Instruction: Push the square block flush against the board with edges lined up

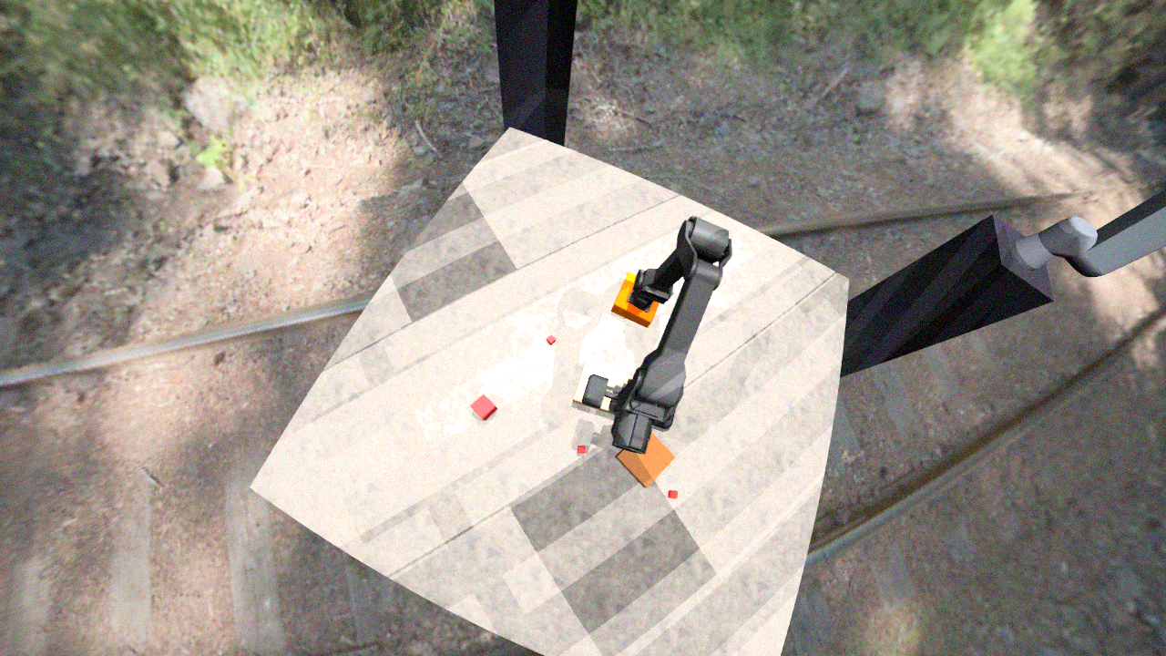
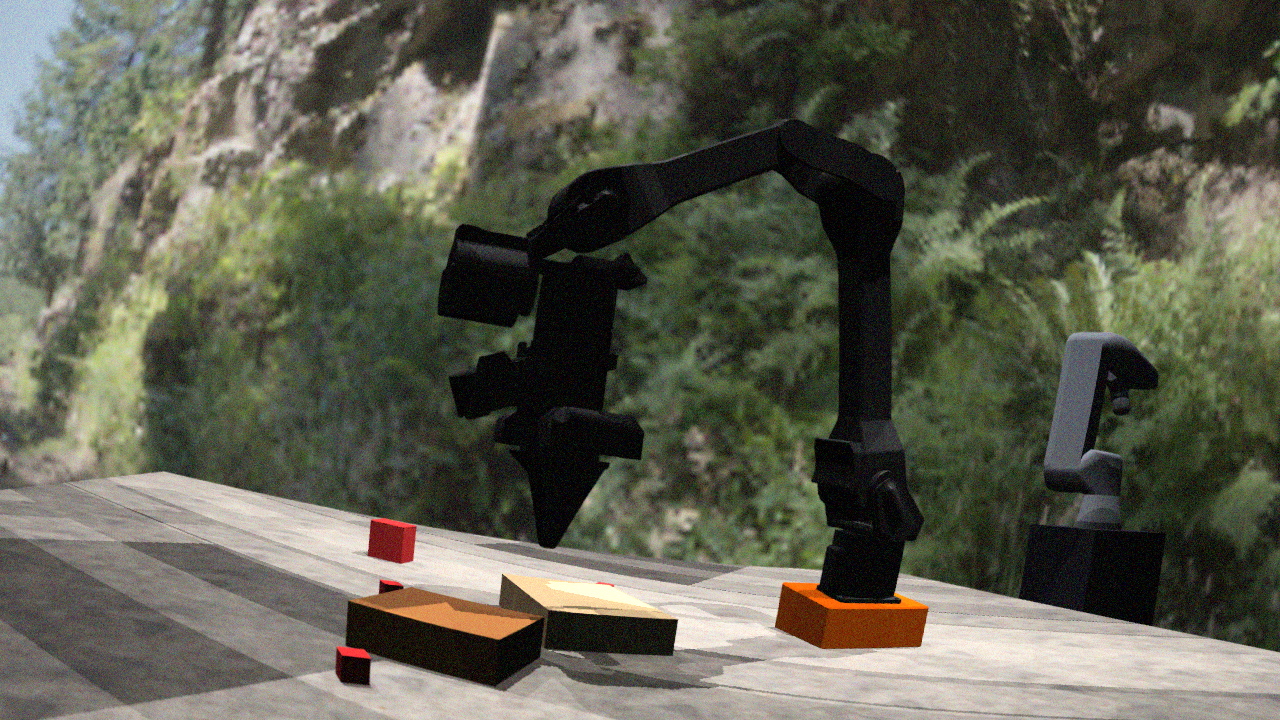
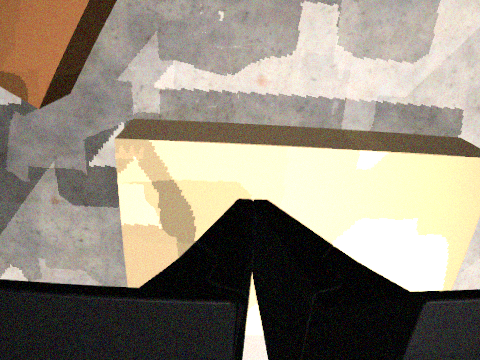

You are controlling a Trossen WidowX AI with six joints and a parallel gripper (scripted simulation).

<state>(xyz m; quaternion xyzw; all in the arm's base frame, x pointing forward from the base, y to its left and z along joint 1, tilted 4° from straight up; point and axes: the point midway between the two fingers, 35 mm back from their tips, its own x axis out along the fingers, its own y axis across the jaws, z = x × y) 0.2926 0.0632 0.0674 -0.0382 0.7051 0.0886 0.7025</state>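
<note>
Now: the board 50 mm below my gripper tip, 40 mm to the right of it and 40 mm behind it. Also, from my gripper tip: orange square block (110 mm to the left, 70 mm ahead, 50 mm below); then red cube (280 mm to the right, 140 mm ahead, 50 mm below).
</note>
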